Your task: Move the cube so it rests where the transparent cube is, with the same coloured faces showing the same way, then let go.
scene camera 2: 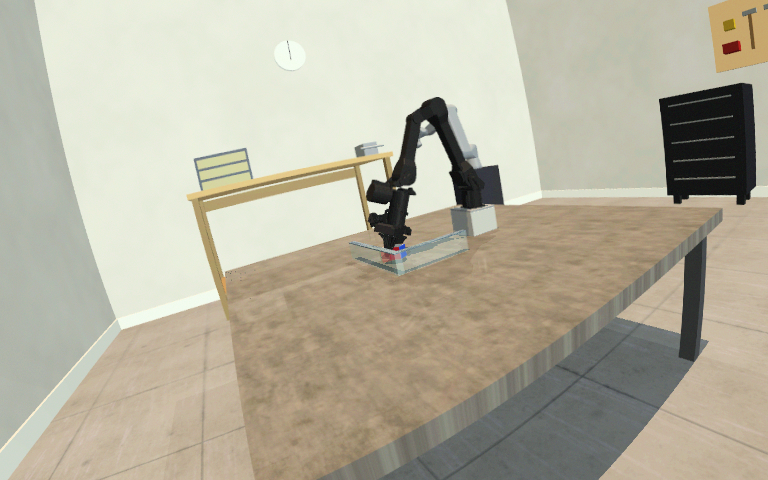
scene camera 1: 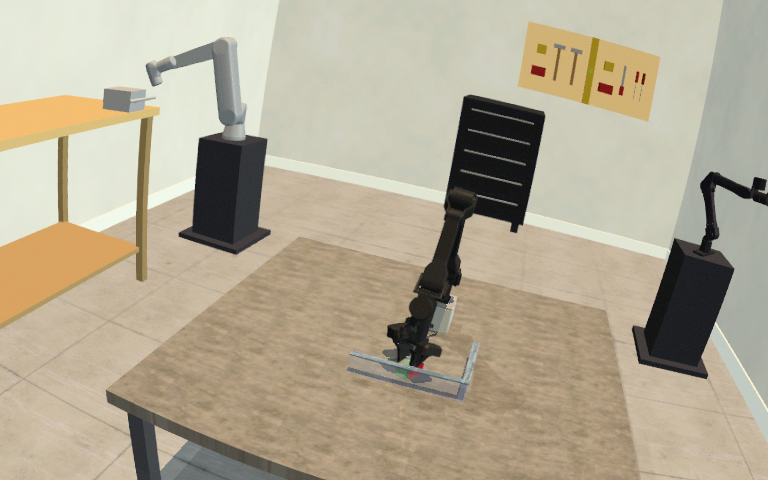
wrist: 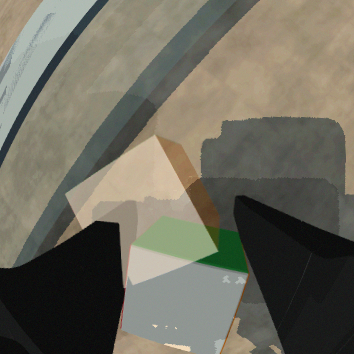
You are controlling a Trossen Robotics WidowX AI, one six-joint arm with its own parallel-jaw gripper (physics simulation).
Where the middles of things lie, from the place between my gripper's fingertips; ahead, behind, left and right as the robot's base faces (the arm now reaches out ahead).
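The transparent cube (wrist: pixel 166 218) is 10 mm above my hand, 10 mm ahead of it and 10 mm to the left of it. I also see the L-shaped glass wall (scene camera 1: pixel 401 375), which stands 20 mm above my hand, 50 mm behind it and 20 mm to the left of it.
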